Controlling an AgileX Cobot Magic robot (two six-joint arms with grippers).
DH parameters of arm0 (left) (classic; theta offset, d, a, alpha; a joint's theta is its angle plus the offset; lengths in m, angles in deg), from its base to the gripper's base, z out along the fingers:
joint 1: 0 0.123 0 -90
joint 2: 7.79 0 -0.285 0
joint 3: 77.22 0 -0.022 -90
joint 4: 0 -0.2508 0 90
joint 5: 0 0 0.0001 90
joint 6: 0 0.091 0 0
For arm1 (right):
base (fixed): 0 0 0 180
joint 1: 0 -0.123 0 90
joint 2: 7.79 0 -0.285 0
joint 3: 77.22 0 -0.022 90
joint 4: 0 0.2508 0 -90
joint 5: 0 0 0.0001 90
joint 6: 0 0.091 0 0
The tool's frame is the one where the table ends.
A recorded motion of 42 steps. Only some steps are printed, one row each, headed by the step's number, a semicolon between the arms.
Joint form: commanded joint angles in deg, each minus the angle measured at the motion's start. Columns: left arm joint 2, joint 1, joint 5, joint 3, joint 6, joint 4; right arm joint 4, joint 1, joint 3, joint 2, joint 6, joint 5.
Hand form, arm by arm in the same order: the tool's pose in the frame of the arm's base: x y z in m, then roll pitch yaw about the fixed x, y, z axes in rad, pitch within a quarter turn. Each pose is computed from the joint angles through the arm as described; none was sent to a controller.
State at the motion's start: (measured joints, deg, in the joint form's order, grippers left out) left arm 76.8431 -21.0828 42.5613 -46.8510 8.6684 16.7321; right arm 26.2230 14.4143 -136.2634 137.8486 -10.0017 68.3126
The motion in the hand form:
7: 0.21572 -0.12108 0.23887 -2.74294 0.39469 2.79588; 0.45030 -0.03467 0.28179 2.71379 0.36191 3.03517
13: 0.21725 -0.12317 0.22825 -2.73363 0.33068 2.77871; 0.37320 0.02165 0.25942 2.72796 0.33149 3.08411
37: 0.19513 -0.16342 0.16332 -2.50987 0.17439 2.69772; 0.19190 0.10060 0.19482 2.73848 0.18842 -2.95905
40: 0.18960 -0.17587 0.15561 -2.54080 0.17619 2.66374; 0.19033 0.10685 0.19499 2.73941 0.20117 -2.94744
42: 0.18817 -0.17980 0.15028 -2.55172 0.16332 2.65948; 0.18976 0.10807 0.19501 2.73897 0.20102 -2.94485
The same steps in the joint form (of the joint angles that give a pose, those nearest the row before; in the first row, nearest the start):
7: 0.75 -0.20 2.86 0.39 13.65 15.41; 1.21 -5.01 25.18 -18.69 -3.53 1.63
13: 3.15 -0.20 4.62 0.39 14.24 15.77; 1.99 -12.19 55.92 -35.50 -5.21 -11.37
37: 14.84 -6.80 3.49 7.19 32.28 37.48; 5.13 -33.31 99.61 -60.08 -4.70 -24.11
40: 16.33 -10.53 0.42 7.18 31.75 37.48; 5.13 -35.20 99.61 -60.08 -3.87 -25.29
42: 17.44 -11.68 -0.65 7.18 31.21 37.48; 5.13 -35.57 99.61 -60.08 -3.67 -25.37

